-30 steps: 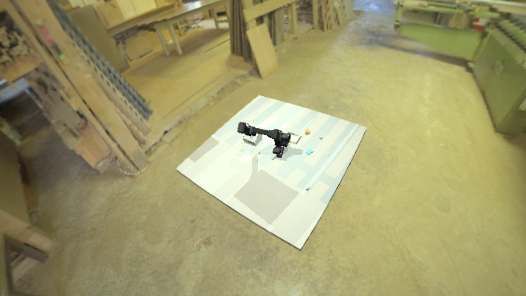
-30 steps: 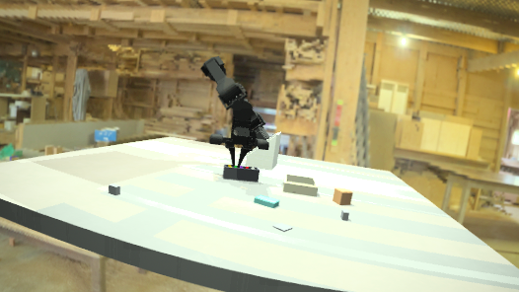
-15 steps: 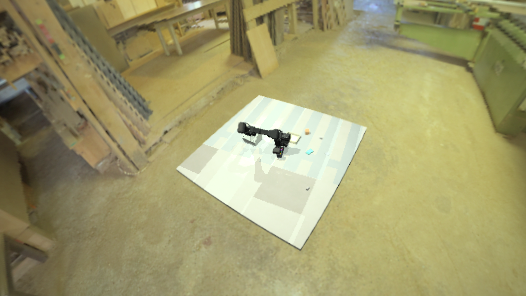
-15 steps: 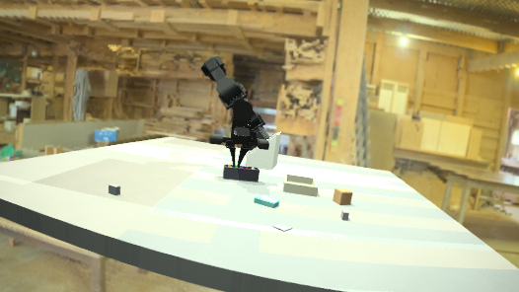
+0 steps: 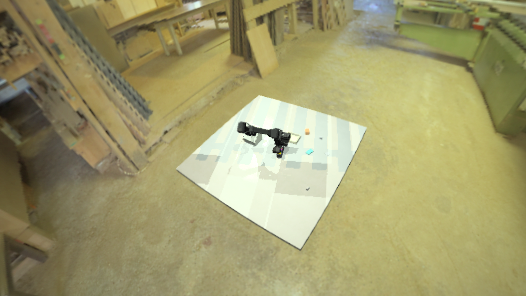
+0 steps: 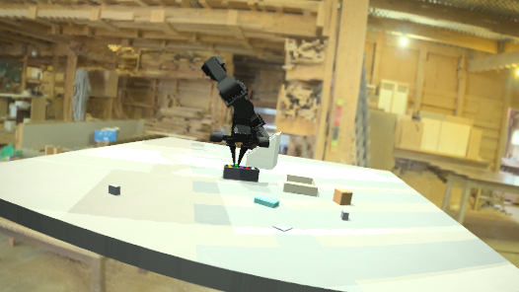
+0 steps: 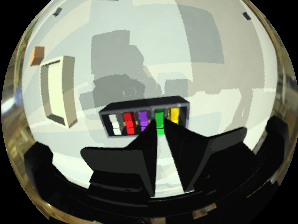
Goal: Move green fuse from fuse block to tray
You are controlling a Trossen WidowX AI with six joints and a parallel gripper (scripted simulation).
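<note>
Right now my gripper tip is 210 mm to the right of the tray and 40 mm above it. Also, from my gripper tip: green fuse (10 mm below); then orange-brown cube (340 mm to the left, 90 mm ahead, 20 mm below); then teal block (210 mm ahead, 130 mm to the left, 40 mm below).
</note>
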